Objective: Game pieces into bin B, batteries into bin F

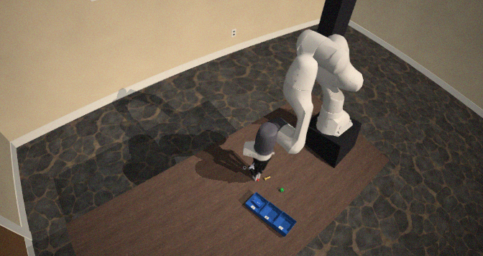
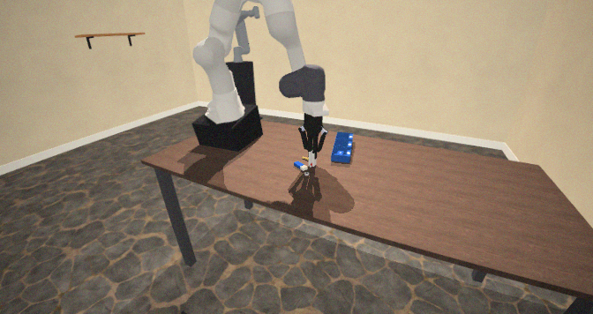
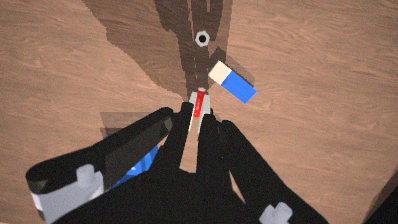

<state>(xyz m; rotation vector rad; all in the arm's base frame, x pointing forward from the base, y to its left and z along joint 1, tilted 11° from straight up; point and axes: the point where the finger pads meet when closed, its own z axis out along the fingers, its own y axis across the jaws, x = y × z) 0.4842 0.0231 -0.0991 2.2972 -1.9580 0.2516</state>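
Right now my hand is 30 mm above the red battery. From my hand the other things lie so: blue-and-white block: 50 mm to the right, 30 mm below, 30 mm behind; yellow piece: 50 mm behind, 30 mm to the left, 30 mm below; nut: 80 mm to the right, 30 mm below, 30 mm ahead.
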